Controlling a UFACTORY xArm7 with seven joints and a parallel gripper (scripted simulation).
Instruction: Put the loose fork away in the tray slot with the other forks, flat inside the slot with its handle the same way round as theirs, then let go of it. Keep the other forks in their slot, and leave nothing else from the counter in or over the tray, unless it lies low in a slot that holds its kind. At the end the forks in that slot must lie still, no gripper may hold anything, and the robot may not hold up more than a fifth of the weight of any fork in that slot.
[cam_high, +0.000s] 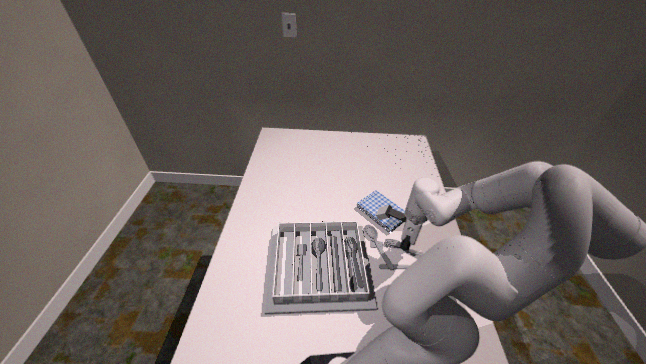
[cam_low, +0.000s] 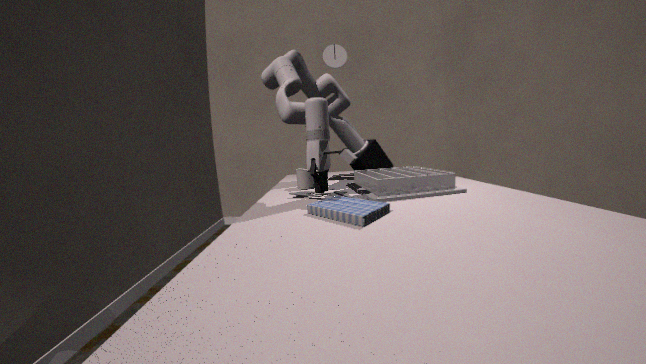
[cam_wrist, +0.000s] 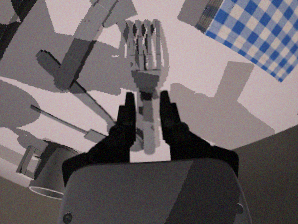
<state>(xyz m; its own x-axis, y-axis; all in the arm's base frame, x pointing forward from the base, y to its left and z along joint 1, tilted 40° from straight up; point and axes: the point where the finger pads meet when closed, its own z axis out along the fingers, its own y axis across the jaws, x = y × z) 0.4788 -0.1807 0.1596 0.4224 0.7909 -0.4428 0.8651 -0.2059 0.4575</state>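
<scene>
My hand is 8 cm past the tray, 31 cm to the right of it and 1 cm below it. Round my hand: mug 23 cm behind, 5 cm to the right, 1 cm below.
</scene>
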